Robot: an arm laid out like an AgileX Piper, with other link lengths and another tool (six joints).
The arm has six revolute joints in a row. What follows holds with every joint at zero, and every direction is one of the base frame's.
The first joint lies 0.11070 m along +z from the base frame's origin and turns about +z.
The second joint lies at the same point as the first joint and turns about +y.
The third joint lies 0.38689 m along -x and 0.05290 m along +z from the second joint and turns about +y.
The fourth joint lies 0.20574 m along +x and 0.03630 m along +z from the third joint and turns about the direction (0.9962, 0, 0.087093).
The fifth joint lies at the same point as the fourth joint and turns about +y.
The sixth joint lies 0.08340 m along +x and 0.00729 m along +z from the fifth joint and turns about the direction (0.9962, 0, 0.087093).
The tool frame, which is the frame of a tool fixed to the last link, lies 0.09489 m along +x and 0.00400 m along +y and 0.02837 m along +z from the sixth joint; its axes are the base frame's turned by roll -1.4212, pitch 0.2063 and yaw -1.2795 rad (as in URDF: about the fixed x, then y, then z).
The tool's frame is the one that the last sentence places.
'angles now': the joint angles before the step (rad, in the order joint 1, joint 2, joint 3, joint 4, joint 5, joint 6). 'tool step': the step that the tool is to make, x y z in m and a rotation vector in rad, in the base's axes. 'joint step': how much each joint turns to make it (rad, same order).
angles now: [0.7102 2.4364 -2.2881 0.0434 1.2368 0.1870]
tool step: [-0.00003 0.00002 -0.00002 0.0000 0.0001 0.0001]
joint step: [0.0000 0.0000 0.0000 0.0001 0.0000 -0.0001]
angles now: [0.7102 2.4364 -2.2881 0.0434 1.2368 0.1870]
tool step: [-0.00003 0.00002 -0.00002 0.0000 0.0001 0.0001]
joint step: [0.0000 0.0000 0.0000 0.0001 0.0000 -0.0001]
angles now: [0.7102 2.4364 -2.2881 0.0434 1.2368 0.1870]
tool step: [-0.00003 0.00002 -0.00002 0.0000 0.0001 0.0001]
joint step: [0.0000 0.0000 0.0000 0.0001 0.0000 -0.0001]
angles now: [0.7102 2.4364 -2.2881 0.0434 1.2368 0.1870]
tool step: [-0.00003 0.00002 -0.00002 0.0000 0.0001 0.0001]
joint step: [0.0000 0.0000 0.0000 0.0001 0.0000 -0.0001]
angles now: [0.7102 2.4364 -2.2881 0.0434 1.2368 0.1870]
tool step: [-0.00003 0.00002 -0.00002 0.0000 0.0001 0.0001]
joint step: [0.0000 0.0000 0.0000 0.0001 0.0000 -0.0001]
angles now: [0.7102 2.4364 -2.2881 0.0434 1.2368 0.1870]
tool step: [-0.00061 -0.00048 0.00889 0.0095 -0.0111 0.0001]
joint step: [0.0001 -0.0147 0.0000 0.0000 0.0001 0.0000]
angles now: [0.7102 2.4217 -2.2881 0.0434 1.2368 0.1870]
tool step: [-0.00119 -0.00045 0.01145 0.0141 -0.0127 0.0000]
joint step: [0.0001 -0.0189 0.0000 0.0024 0.0001 0.0000]
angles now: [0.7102 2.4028 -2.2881 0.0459 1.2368 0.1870]
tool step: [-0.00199 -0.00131 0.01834 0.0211 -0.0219 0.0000]
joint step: [0.0000 -0.0305 0.0002 0.0017 -0.0001 0.0000]
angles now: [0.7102 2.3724 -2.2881 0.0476 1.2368 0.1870]
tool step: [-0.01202 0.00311 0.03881 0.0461 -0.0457 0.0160]
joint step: [0.0159 -0.0649 0.0002 0.0046 -0.0001 0.0000]
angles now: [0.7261 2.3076 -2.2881 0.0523 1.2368 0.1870]
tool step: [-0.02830 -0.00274 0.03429 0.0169 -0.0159 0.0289]
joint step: [0.0288 -0.0956 0.0724 0.0018 0.0000 0.0000]
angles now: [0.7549 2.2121 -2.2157 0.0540 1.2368 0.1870]
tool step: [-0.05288 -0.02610 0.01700 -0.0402 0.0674 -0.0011]
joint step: [0.0336 -0.1546 0.2289 0.0039 0.0001 0.0377]
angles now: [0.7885 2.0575 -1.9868 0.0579 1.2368 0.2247]
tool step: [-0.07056 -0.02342 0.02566 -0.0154 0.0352 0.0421]
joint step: [0.0743 -0.1774 0.2107 0.0043 0.0000 0.0341]
